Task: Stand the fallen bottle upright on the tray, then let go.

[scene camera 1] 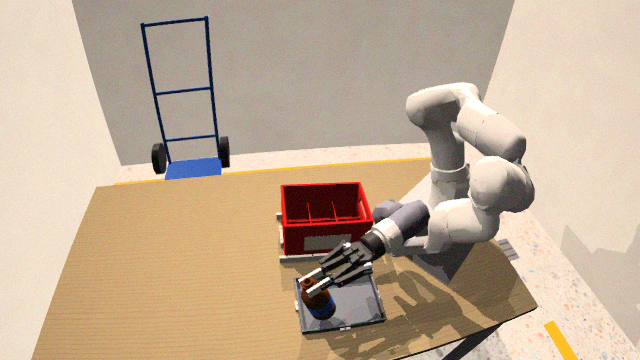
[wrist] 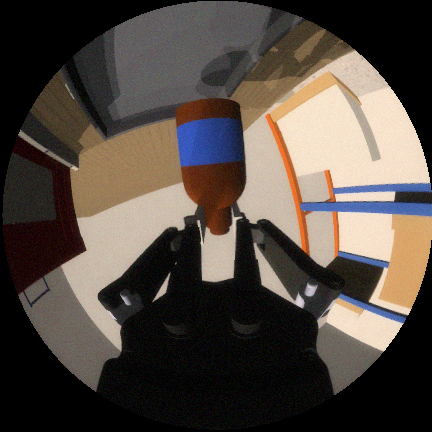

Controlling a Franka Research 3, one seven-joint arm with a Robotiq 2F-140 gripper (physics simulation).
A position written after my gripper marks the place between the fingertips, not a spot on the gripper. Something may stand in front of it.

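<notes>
Here is my gripper (scene camera 1: 304, 289), and I see the gripper in the wrist view (wrist: 217, 210) too. There is also a brown bottle (scene camera 1: 322, 307).
</notes>
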